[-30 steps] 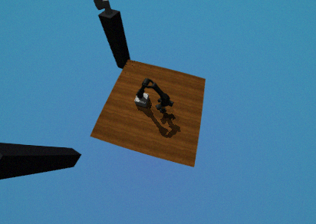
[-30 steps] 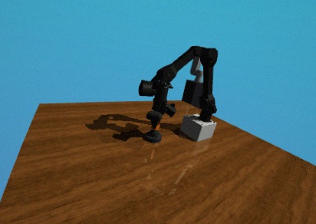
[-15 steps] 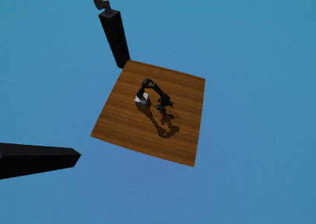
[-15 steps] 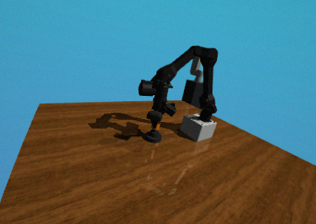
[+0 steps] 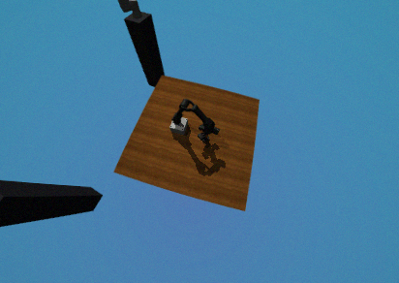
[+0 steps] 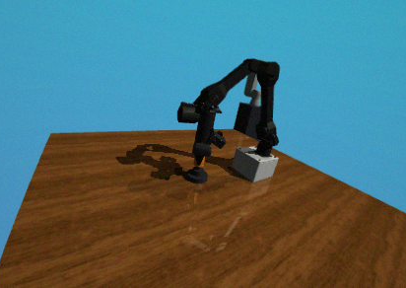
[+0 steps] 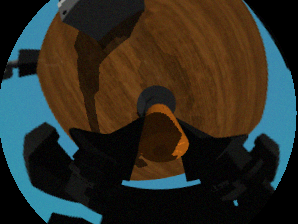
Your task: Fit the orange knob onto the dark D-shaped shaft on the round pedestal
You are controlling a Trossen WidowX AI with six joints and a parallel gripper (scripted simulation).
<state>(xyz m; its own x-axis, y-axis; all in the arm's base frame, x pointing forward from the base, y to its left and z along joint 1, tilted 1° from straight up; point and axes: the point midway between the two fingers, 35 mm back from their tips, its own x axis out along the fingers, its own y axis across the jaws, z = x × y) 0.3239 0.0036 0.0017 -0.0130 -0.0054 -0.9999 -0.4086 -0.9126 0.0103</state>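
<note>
Right now the orange knob is 20 mm above my gripper tip. Round my gripper tip: round dark pedestal (40 mm below).
</note>
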